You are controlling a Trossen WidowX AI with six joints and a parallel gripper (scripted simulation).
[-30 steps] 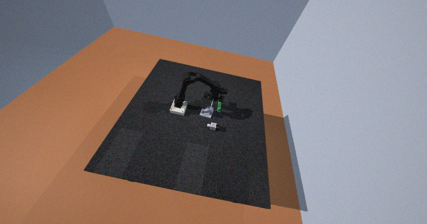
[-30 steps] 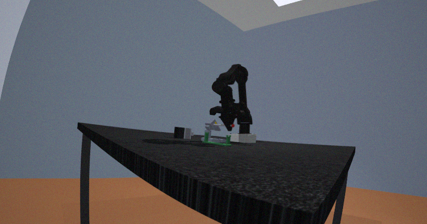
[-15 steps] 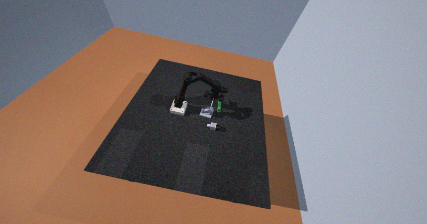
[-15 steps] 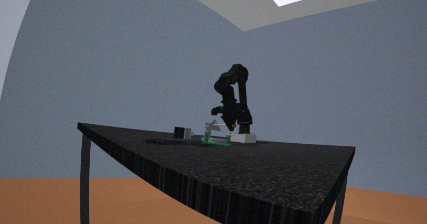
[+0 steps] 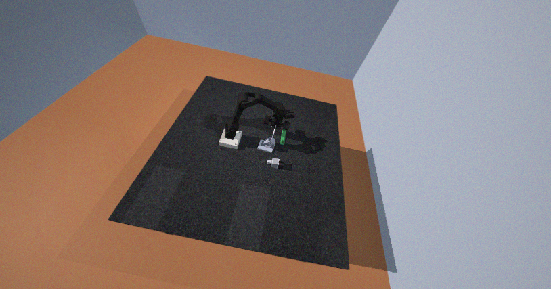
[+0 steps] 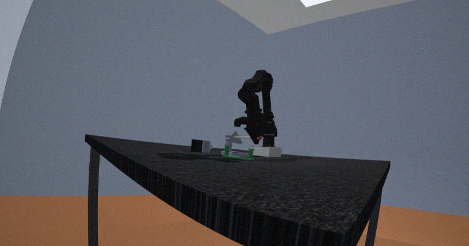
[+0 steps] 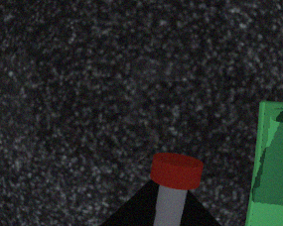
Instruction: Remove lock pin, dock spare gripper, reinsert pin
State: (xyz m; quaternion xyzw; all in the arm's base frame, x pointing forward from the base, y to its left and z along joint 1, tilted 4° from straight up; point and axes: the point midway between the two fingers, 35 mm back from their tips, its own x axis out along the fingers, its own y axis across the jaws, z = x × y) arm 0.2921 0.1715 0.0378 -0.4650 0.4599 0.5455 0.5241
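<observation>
My gripper tip is 8 cm short of the green cradle, 4 cm above it and 2 cm to the left of it. Also, from my gripper tip: spare gripper 28 cm to the right, 8 cm ahead, 3 cm below; then grey mount 15 cm to the right, 1 cm below.
</observation>
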